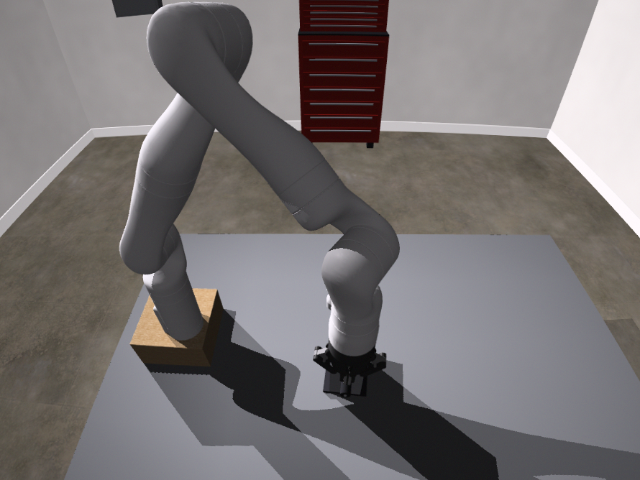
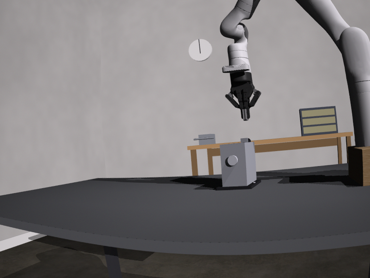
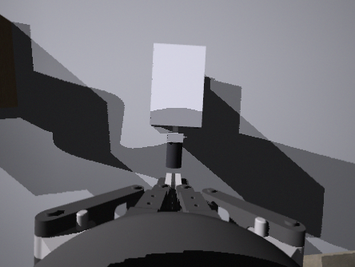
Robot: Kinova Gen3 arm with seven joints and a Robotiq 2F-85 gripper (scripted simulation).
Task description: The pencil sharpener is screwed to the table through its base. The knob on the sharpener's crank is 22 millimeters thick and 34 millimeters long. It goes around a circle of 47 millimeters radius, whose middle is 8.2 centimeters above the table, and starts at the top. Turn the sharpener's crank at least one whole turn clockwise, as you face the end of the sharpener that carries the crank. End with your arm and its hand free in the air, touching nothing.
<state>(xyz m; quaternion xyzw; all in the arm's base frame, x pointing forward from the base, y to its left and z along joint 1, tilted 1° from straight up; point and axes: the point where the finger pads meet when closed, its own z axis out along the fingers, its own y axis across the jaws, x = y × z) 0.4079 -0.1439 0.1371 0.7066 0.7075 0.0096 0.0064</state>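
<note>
Now: the crank knob 2 cm to the left of my hand and 9 cm below it. Round my hand: sharpener crank 2 cm to the left, 9 cm below.
</note>
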